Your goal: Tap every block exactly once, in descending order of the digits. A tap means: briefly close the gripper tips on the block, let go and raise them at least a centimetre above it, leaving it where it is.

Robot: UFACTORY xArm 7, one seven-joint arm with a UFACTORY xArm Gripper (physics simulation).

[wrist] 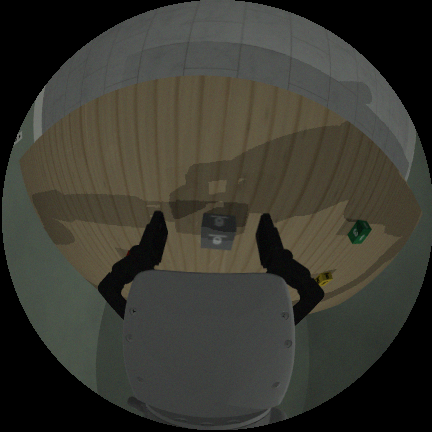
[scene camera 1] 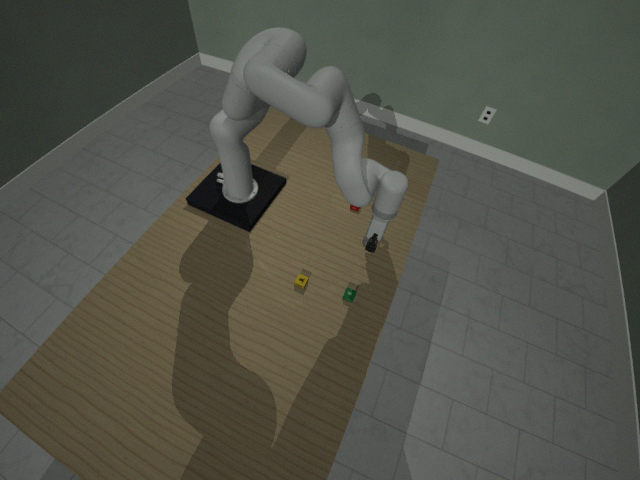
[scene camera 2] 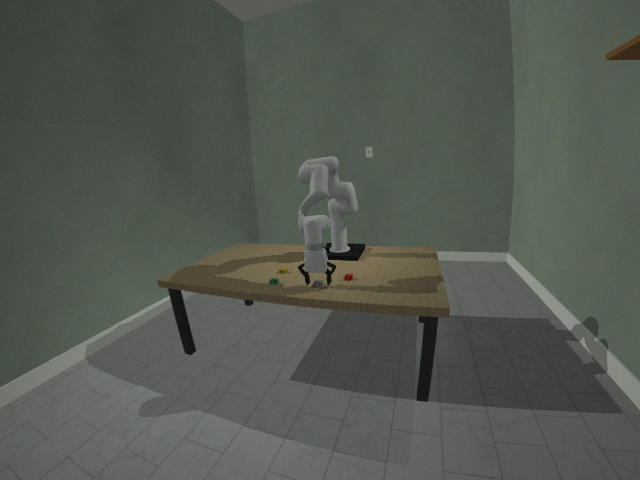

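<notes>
My gripper [scene camera 1: 371,249] [scene camera 2: 318,282] [wrist: 211,222] is open, with nothing between its fingers. It is low over the grey block [wrist: 218,231], one finger to each side in the wrist view, and appears a little above it. The grey block's digit is too dim to read surely. A green block [scene camera 1: 349,294] [scene camera 2: 273,281] [wrist: 359,232] lies to the right in the wrist view; its digit looks like 6. A yellow block [scene camera 1: 301,280] [scene camera 2: 283,270] [wrist: 325,279] has a dark mark, unclear. A red block [scene camera 1: 354,207] [scene camera 2: 348,277] [wrist: 129,253] is mostly hidden behind the left finger in the wrist view.
The blocks are on the wooden table [scene camera 1: 103,372] [scene camera 2: 227,287], near one long edge. The arm's black base plate [scene camera 1: 268,180] [scene camera 2: 355,252] stands on the side away from that edge. Large arm shadows cross the table.
</notes>
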